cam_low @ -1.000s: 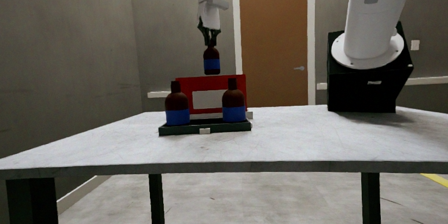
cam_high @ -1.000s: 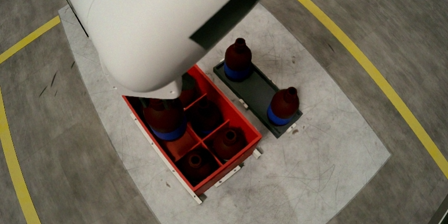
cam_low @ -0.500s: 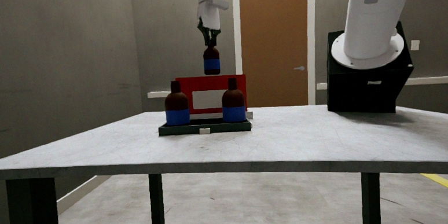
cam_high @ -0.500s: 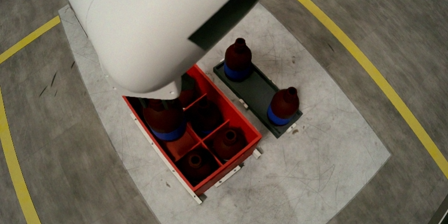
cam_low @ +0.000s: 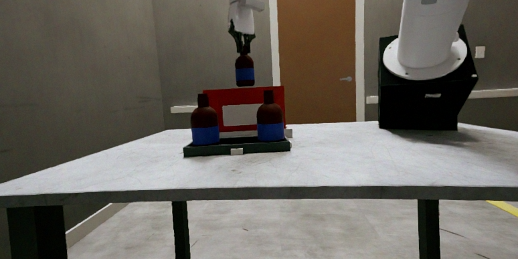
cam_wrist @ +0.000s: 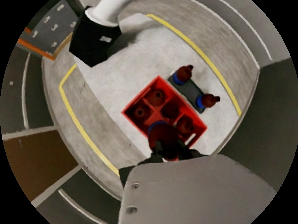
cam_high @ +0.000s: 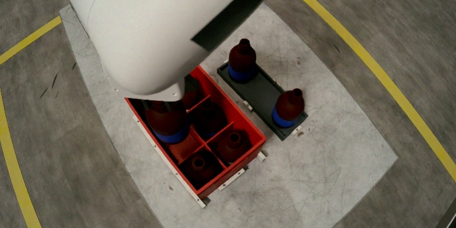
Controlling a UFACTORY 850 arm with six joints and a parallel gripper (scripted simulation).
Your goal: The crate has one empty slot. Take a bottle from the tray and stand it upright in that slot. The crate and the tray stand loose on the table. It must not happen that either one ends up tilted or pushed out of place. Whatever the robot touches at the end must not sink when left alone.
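Now: hand 10 mm past the crate, 40 mm to the right of it and 250 mm above it. From my hand the other things lie so: dark grey tray 60 mm behind, 260 mm to the left, 320 mm below.
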